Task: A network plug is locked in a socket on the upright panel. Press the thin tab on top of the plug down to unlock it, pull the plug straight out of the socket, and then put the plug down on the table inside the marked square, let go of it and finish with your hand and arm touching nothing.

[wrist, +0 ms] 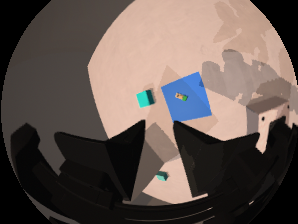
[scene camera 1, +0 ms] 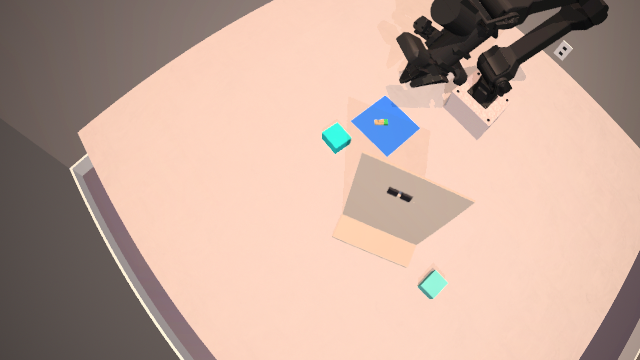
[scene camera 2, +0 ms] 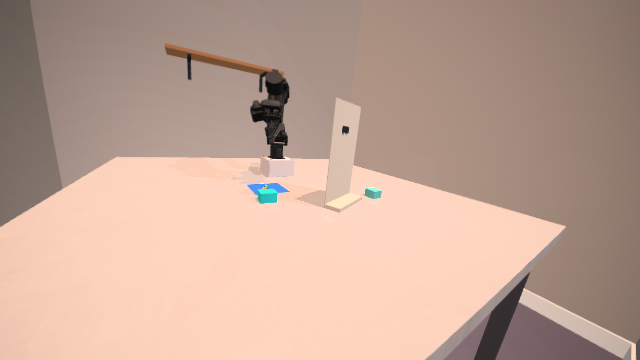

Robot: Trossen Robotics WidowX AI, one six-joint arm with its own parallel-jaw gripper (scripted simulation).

Scene:
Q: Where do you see an upright panel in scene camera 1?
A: At 389,210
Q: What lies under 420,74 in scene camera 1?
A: My gripper.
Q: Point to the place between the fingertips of my gripper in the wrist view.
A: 159,123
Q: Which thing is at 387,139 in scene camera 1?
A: A blue marked square.

